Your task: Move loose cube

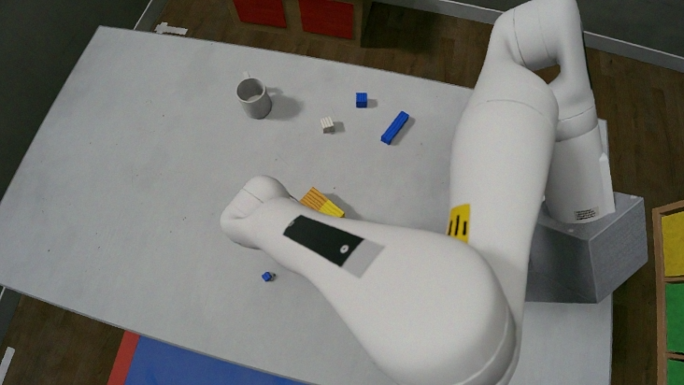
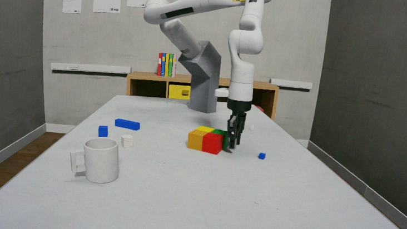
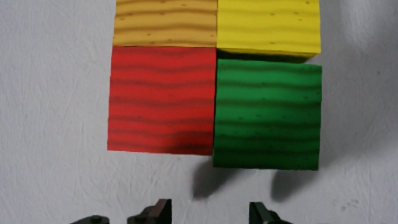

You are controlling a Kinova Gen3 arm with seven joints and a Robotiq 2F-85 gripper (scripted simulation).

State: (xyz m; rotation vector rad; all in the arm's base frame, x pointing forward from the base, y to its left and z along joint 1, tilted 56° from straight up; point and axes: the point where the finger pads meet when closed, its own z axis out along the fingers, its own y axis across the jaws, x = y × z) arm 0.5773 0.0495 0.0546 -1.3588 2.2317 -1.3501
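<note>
Right now my hand is 60 mm past the green cube, 30 mm to the left of it and 10 mm above it. From my hand the other things lie so: yellow cube (100 mm behind, 70 mm to the right, 10 mm below); then tiny blue cube (70 mm to the left, 60 mm ahead, 30 mm below); then red cube (60 mm to the right, 30 mm behind, 10 mm below).
</note>
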